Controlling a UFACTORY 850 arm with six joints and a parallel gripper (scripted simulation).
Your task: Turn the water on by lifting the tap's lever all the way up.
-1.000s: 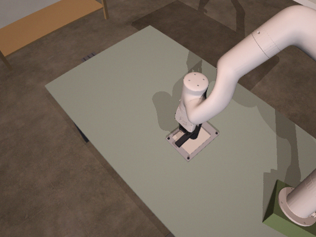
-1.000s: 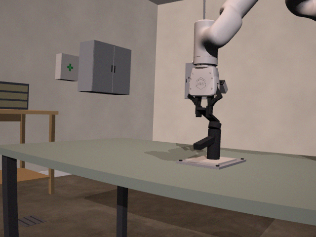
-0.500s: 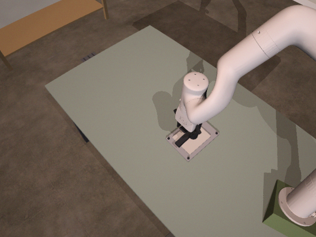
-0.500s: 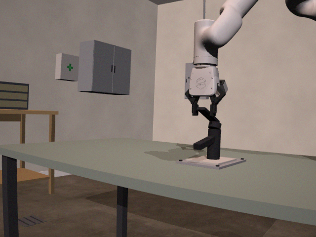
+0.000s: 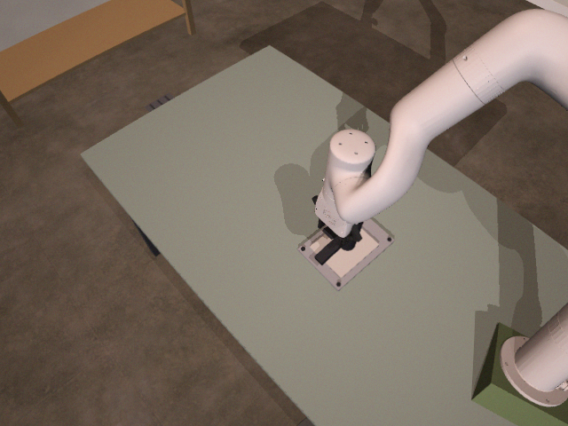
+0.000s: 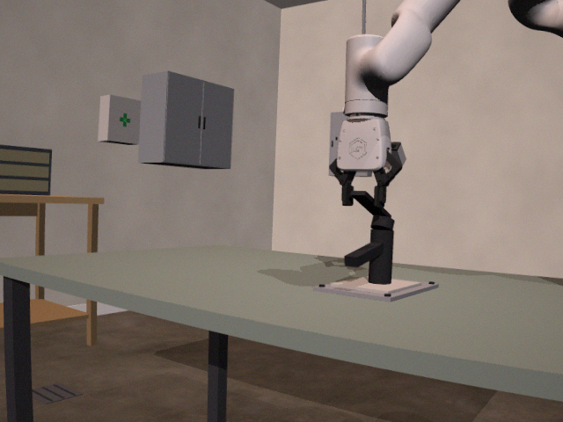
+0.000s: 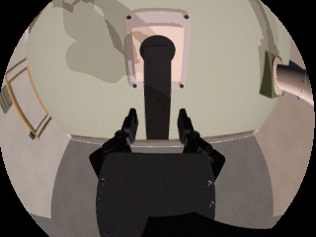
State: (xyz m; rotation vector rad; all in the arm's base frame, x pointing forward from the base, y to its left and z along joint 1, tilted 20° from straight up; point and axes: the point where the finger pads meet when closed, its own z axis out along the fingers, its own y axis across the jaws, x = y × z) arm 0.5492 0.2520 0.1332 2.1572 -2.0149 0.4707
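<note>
Now: the lever 6 cm to the right of my hand and 3 cm below it. Also, from my hand: plate: 18 cm below, 9 cm to the right.
</note>
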